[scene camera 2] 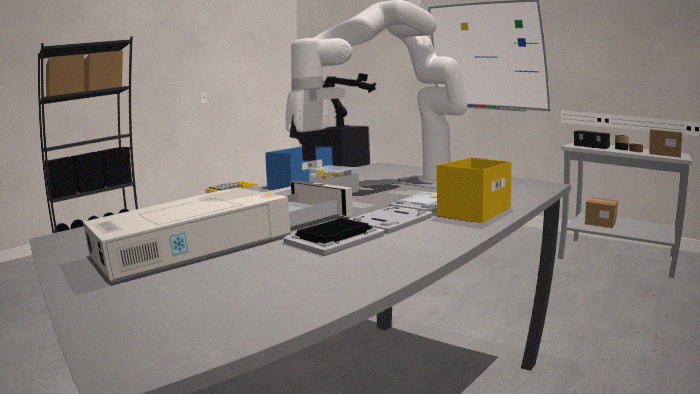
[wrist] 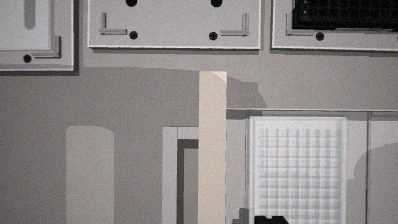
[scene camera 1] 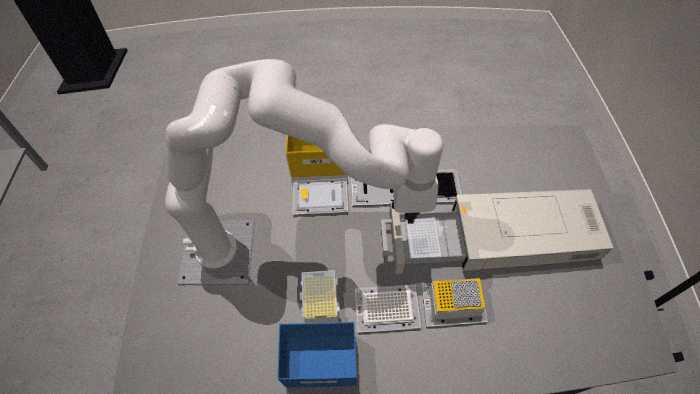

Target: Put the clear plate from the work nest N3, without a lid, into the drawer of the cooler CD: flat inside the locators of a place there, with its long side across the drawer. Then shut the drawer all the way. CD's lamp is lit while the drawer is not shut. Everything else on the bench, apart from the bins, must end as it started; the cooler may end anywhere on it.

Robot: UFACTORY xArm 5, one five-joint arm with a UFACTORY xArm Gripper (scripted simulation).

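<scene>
A blue bin appears in scene camera 2 [281, 168], and the bin appears again in scene camera 1 [312, 350]. In the wrist view, the blue bin is out of frame.
</scene>
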